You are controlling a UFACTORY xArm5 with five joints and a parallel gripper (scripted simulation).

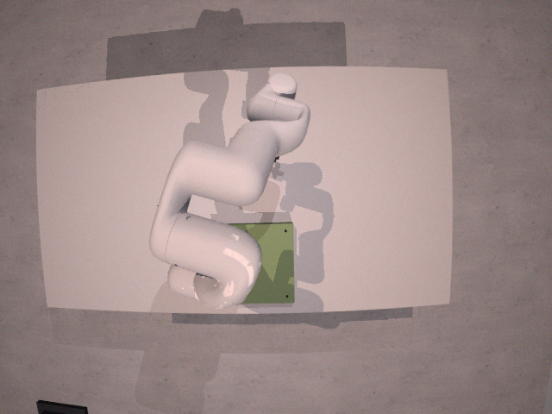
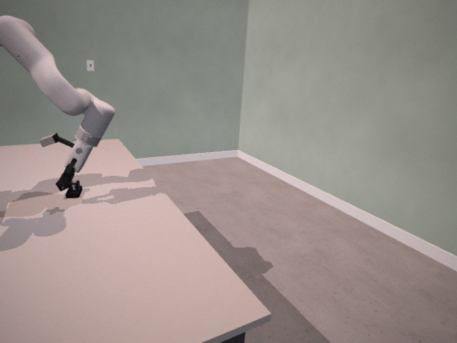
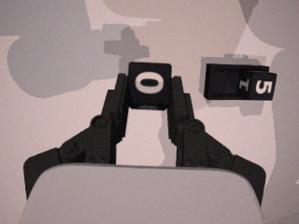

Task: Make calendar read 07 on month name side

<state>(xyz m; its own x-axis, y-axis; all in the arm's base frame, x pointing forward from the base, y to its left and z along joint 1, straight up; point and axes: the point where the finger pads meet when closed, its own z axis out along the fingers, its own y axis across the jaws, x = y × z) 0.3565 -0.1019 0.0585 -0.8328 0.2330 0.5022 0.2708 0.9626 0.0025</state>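
Right now my hand is 2 cm above the black cube and 1 cm past it. Round my hand: black calendar tray (11 cm to the left, 9 cm below, 2 cm ahead).
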